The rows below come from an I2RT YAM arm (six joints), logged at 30 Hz.
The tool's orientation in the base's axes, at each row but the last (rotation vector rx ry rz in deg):
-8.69, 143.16, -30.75
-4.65, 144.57, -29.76
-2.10, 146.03, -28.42
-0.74, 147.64, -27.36
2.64, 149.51, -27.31
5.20, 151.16, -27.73
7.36, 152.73, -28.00
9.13, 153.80, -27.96
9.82, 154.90, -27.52
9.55, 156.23, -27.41
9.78, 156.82, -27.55
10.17, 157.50, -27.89
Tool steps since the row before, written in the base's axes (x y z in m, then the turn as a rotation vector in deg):
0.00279, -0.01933, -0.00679, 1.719, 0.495, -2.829
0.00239, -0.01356, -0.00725, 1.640, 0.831, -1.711
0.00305, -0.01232, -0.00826, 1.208, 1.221, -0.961
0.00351, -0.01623, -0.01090, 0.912, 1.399, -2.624
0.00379, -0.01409, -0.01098, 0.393, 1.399, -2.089
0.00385, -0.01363, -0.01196, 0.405, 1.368, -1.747
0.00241, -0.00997, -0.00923, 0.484, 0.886, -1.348
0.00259, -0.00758, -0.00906, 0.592, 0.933, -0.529
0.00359, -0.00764, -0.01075, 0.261, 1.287, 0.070
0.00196, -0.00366, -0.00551, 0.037, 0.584, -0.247
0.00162, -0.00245, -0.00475, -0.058, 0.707, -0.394
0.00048, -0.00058, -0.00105, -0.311, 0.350, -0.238
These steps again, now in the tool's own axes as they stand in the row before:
0.00545, -0.01485, 0.01332, -0.083, 1.622, 2.927
0.00393, -0.00964, 0.01157, -0.644, 1.502, 1.907
0.00309, -0.00832, 0.01227, -0.701, 1.568, 0.962
0.00389, -0.01126, 0.01589, 0.349, 2.271, 2.096
0.00252, -0.00922, 0.01556, 0.557, 2.037, 1.420
0.00212, -0.00837, 0.01641, 0.394, 1.900, 1.150
0.00160, -0.00598, 0.01233, 0.146, 1.336, 1.015
0.00106, -0.00376, 0.01144, -0.286, 1.143, 0.337
0.00056, -0.00318, 0.01328, -0.201, 1.229, -0.424
0.00005, -0.00139, 0.00676, 0.089, 0.628, 0.025
0.00009, -0.00054, 0.00556, 0.237, 0.772, 0.080
-0.00011, -0.00013, 0.00128, 0.396, 0.345, -0.010

